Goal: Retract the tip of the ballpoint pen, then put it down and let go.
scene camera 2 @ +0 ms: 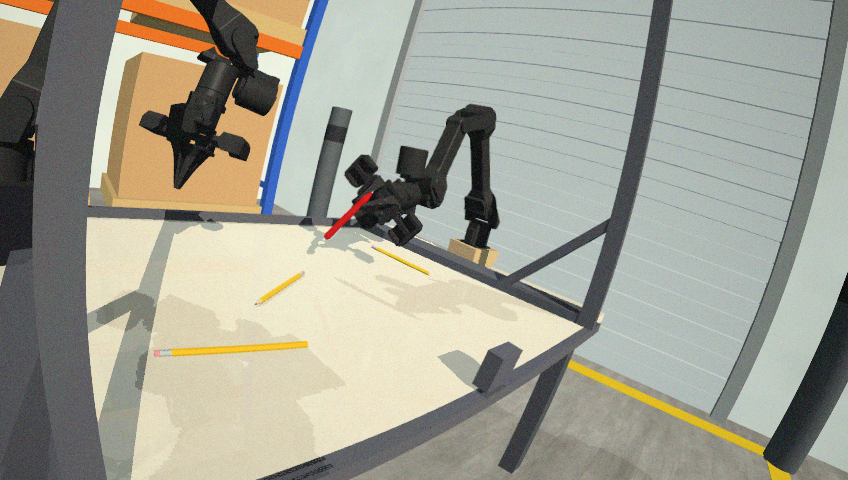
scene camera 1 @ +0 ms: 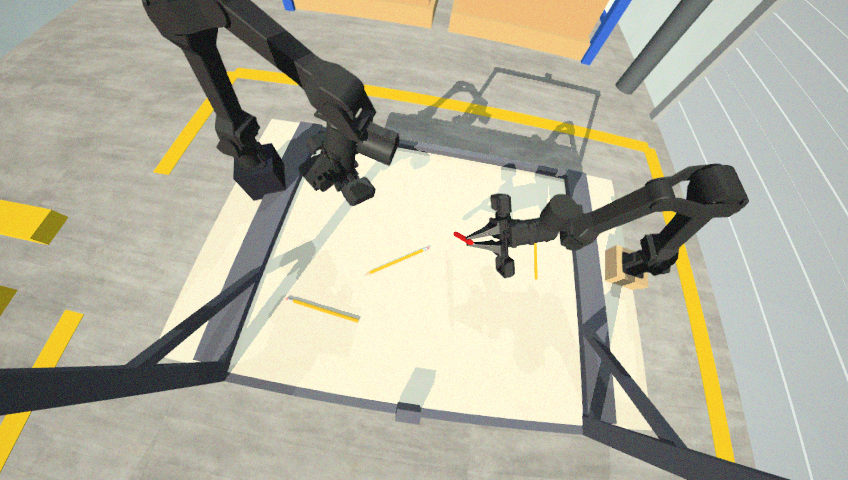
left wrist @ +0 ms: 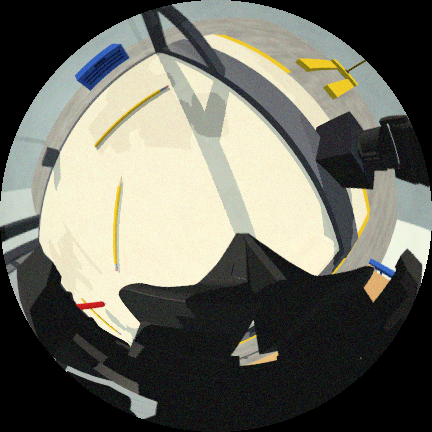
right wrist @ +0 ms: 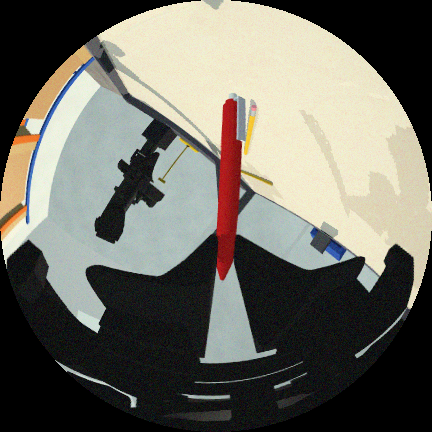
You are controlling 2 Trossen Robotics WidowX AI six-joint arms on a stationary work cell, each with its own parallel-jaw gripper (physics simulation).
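Seen in the pictures: left gripper, between the fingertips: [scene camera 2: 176, 188] [scene camera 1: 338, 190] [left wrist: 240, 238] [right wrist: 157, 152]; right gripper, between the fingertips: [scene camera 2: 358, 203] [scene camera 1: 466, 241] [right wrist: 224, 240]; left arm's base, origin of its link: [scene camera 2: 6, 181] [scene camera 1: 253, 160] [left wrist: 364, 149] [right wrist: 152, 142]; right arm's base, origin of its link: [scene camera 2: 475, 244] [scene camera 1: 632, 265].
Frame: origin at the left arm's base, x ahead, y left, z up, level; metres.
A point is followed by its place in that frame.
Observation:
My right gripper [scene camera 1: 470, 239] {x 0.460, y -0.369, z 0.033 m} [scene camera 2: 370, 200] {x 0.460, y -0.369, z 0.033 m} [right wrist: 224, 240] {x 0.460, y -0.369, z 0.033 m} is shut on the red ballpoint pen [scene camera 1: 462, 237] {x 0.463, y -0.351, z 0.015 m} [scene camera 2: 348, 215] {x 0.461, y -0.354, z 0.008 m} [right wrist: 228, 169] {x 0.474, y -0.342, z -0.003 m}. It grips the pen near its cone end and holds it in the air above the back right part of the cream table [scene camera 1: 446, 343] {x 0.376, y -0.564, z -0.106 m} [scene camera 2: 413, 333] {x 0.338, y -0.546, z -0.106 m}. The pen slopes down, with its clip end toward the table. The pen also shows small in the left wrist view [left wrist: 90, 305] {x 0.464, y -0.331, z -0.015 m}. My left gripper [left wrist: 240, 238] {x 0.208, y -0.162, z 0.018 m} [scene camera 1: 319, 169] is shut and empty, high over the table's back left corner.
Three yellow pencils lie on the table: one in the middle [scene camera 1: 398, 259] {x 0.316, y -0.329, z -0.099 m} [scene camera 2: 279, 288] {x 0.297, y -0.336, z -0.100 m}, one at the front left [scene camera 1: 323, 309] {x 0.108, y -0.409, z -0.099 m} [scene camera 2: 246, 349] {x 0.112, y -0.417, z -0.102 m}, one under the right arm [scene camera 1: 535, 261] [scene camera 2: 400, 260]. A small grey block [scene camera 1: 409, 411] {x 0.253, y -0.668, z -0.050 m} [scene camera 2: 495, 367] {x 0.223, y -0.671, z -0.065 m} sits on the front edge. A dark frame [scene camera 1: 589, 305] {x 0.777, y -0.588, z -0.086 m} surrounds the table.

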